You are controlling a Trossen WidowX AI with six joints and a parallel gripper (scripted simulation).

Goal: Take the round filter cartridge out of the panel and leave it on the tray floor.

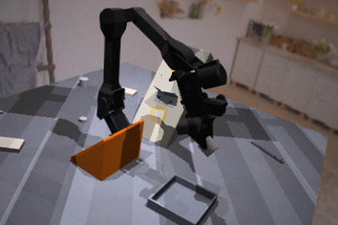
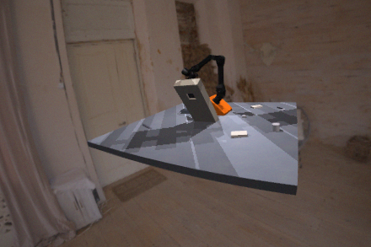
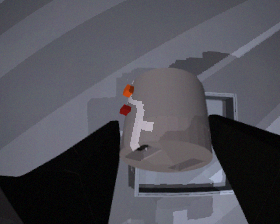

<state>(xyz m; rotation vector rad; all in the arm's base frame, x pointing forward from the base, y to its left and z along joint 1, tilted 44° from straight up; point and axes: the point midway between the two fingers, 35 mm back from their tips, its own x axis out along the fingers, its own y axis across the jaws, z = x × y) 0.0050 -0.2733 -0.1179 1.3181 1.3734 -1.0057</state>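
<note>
My gripper tip is now 17 cm above the shallow grey tray, 6 cm past it and 1 cm to the right of it. Also, from my gripper tip: white round filter cartridge (right at my gripper tip); beige service panel (31 cm ahead, 30 cm to the left, 1 cm below).
</note>
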